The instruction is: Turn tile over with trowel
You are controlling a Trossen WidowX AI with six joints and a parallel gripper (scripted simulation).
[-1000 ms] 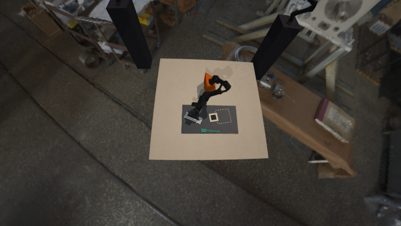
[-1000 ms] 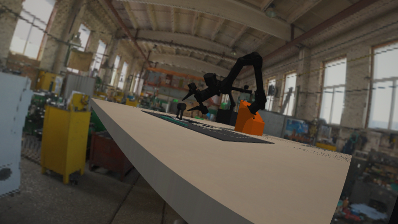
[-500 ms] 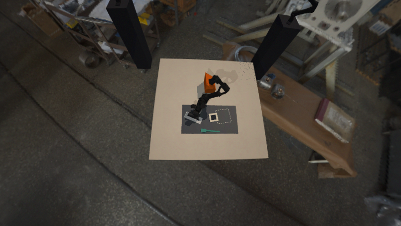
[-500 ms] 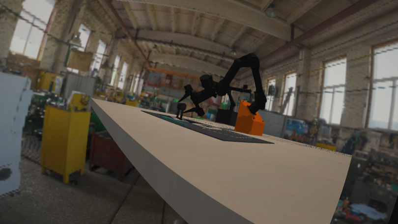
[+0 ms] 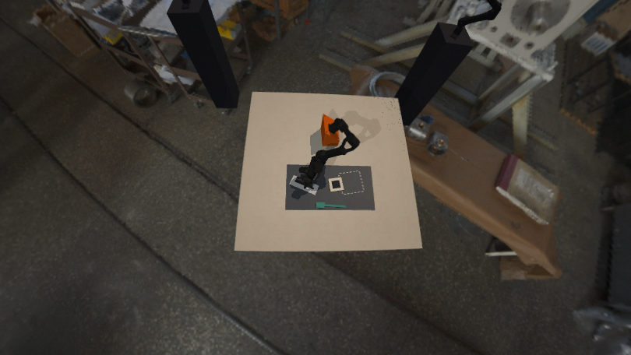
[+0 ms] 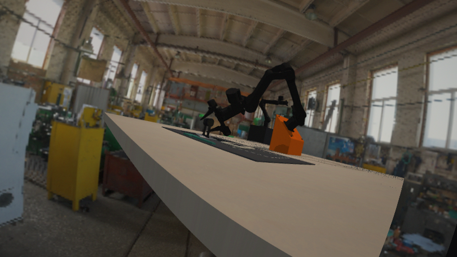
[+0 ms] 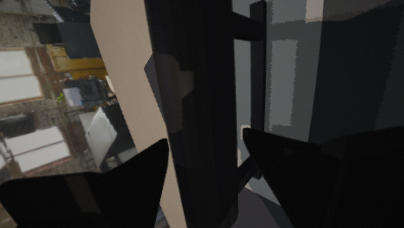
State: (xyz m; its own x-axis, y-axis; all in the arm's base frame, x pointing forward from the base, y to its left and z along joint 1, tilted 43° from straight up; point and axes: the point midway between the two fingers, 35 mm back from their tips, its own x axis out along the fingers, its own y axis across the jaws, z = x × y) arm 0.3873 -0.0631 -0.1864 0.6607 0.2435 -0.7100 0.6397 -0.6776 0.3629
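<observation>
The dark mat is 20 mm behind my gripper tip, 180 mm to the left of it and 70 mm below it. Round my gripper tip: tile (30 mm behind, 220 mm to the left, 40 mm below).
</observation>
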